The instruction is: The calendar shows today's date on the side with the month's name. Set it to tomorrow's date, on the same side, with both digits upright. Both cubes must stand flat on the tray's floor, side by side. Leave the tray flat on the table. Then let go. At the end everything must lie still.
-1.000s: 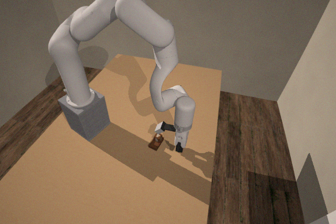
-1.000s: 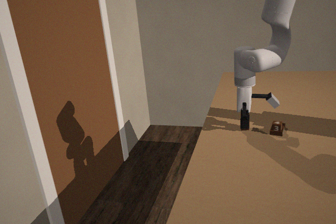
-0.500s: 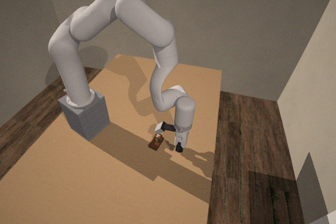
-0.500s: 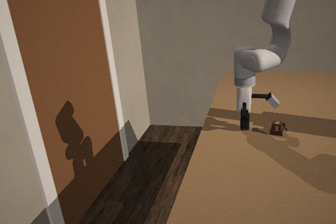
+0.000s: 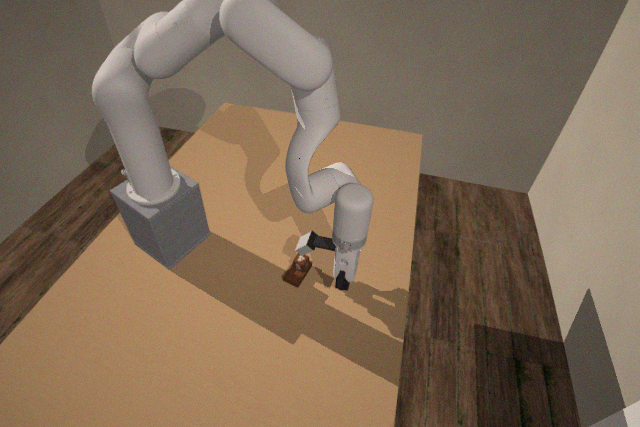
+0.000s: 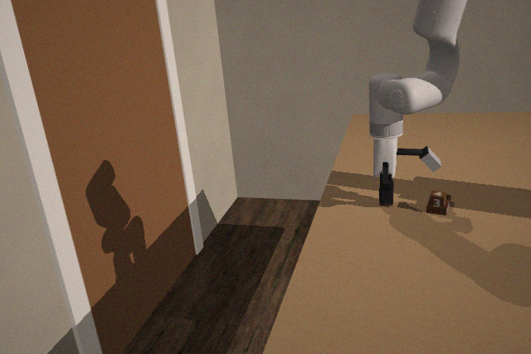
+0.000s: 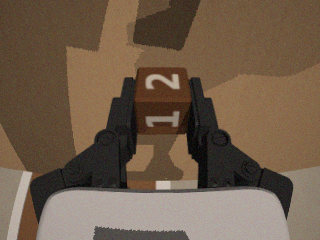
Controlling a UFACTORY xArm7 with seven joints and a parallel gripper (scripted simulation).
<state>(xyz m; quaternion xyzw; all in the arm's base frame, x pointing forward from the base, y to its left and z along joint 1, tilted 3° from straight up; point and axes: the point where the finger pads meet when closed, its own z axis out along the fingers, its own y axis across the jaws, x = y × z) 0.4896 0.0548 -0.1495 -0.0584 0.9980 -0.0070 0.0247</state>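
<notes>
Now: the digit cube 10 mm below my hand. From my hand the other things lie so: brown calendar tray: 120 mm behind, 10 mm to the right, 20 mm below.
</notes>
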